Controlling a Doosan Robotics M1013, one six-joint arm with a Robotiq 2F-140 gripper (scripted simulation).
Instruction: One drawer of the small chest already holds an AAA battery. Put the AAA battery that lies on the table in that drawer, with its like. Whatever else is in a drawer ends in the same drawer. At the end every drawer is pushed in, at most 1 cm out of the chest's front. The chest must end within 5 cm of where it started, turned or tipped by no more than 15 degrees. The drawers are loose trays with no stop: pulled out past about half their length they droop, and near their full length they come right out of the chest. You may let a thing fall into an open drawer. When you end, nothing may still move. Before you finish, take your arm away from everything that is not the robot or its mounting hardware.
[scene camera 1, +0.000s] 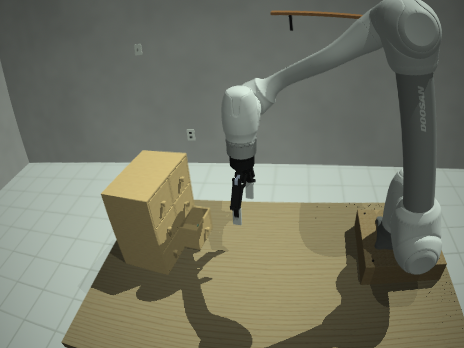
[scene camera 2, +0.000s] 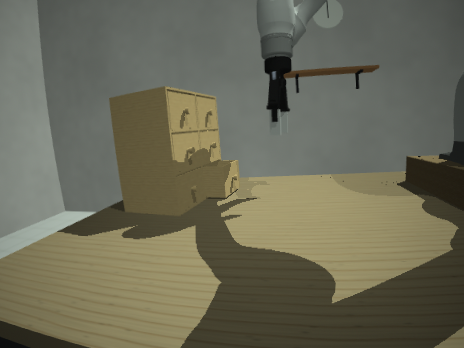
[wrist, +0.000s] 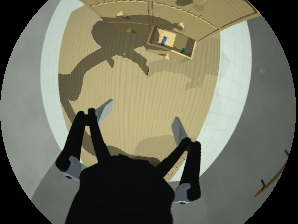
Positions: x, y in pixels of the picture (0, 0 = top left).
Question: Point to a drawer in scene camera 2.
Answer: At 184, 157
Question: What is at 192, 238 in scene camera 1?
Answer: A drawer.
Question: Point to my gripper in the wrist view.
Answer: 143, 113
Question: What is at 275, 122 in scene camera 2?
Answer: My gripper.
